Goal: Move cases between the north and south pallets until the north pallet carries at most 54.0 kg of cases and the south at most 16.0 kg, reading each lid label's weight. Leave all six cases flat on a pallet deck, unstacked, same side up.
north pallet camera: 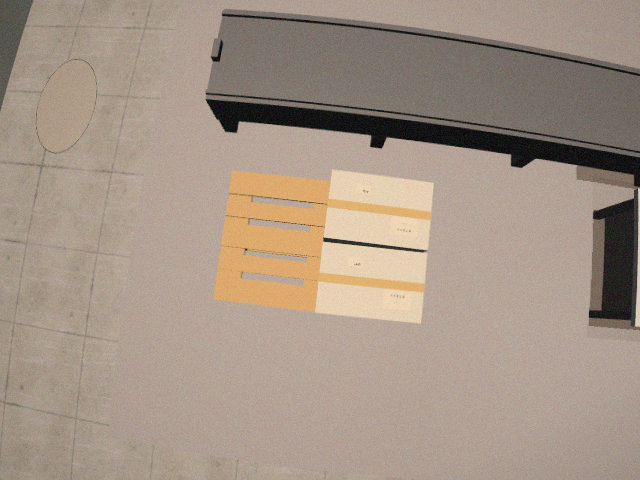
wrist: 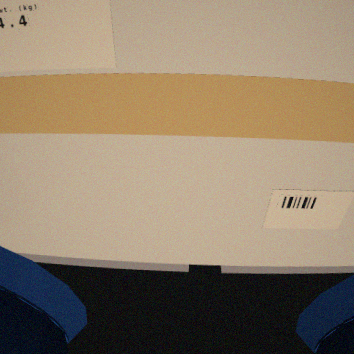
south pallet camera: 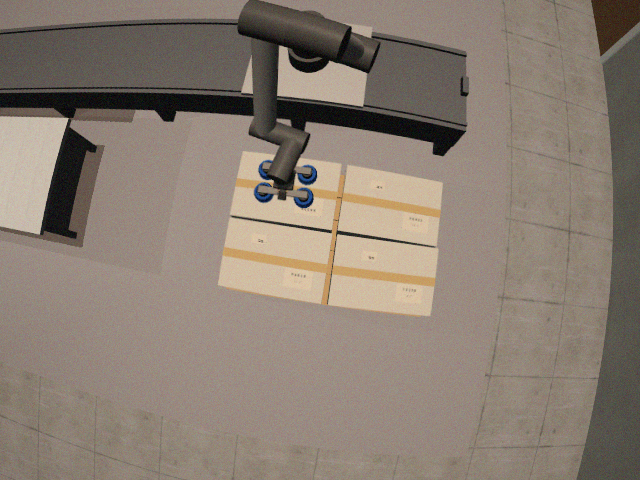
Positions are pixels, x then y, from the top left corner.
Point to the suction head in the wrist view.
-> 45, 307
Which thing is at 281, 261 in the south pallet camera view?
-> A case.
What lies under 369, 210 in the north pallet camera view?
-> A case.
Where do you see a case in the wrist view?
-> At 194, 139
